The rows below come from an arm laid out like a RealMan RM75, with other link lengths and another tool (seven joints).
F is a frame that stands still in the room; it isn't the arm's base.
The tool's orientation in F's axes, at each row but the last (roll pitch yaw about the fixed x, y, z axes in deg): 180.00, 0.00, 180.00; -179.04, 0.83, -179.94; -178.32, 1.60, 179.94; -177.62, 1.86, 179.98; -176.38, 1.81, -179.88; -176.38, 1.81, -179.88; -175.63, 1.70, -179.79
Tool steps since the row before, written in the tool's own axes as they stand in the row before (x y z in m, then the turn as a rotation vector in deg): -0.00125, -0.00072, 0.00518, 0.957, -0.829, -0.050; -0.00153, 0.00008, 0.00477, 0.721, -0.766, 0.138; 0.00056, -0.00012, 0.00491, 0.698, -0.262, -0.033; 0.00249, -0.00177, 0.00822, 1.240, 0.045, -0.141; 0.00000, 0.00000, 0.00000, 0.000, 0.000, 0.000; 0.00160, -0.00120, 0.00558, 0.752, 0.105, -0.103; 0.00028, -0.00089, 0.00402, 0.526, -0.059, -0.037
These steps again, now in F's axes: 0.00125, -0.00072, -0.00518, -0.957, -0.829, 0.050; 0.00160, 0.00000, -0.00475, -0.718, -0.769, -0.136; -0.00042, -0.00026, -0.00492, -0.699, -0.260, 0.021; -0.00223, -0.00211, -0.00822, -1.244, 0.051, 0.099; 0.00000, 0.00000, 0.00000, 0.000, 0.000, 0.000; -0.00142, -0.00155, -0.00554, -0.755, 0.110, 0.072; -0.00016, -0.00119, -0.00395, -0.527, -0.058, 0.026
